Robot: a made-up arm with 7 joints. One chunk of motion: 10 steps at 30 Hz.
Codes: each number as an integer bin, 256 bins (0 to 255) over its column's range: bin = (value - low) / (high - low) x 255, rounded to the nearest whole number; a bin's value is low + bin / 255 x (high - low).
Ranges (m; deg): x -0.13..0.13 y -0.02..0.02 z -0.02..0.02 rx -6..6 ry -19..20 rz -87..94
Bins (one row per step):
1: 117 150 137 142 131 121
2: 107 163 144 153 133 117
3: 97 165 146 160 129 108
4: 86 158 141 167 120 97
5: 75 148 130 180 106 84
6: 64 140 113 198 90 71
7: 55 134 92 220 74 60
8: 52 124 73 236 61 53
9: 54 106 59 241 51 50
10: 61 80 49 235 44 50
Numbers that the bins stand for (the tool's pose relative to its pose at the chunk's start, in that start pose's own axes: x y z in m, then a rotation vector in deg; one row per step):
1: -0.0107 0.0035 0.0015 0.68 1.04 -1.11
2: -0.0209 0.0056 0.0026 1.20 1.34 -3.95
3: -0.0311 0.0059 0.0029 1.53 0.73 -10.34
4: -0.0423 0.0048 0.0021 1.86 -0.65 -18.15
5: -0.0535 0.0032 0.0004 2.47 -2.79 -27.38
6: -0.0647 0.0020 -0.0023 3.32 -5.24 -36.60
7: -0.0739 0.0010 -0.0056 4.35 -7.68 -44.41
8: -0.0770 -0.0005 -0.0085 5.11 -9.67 -49.38
9: -0.0749 -0.0034 -0.0107 5.34 -11.20 -51.51
10: -0.0678 -0.0075 -0.0123 5.06 -12.27 -51.51

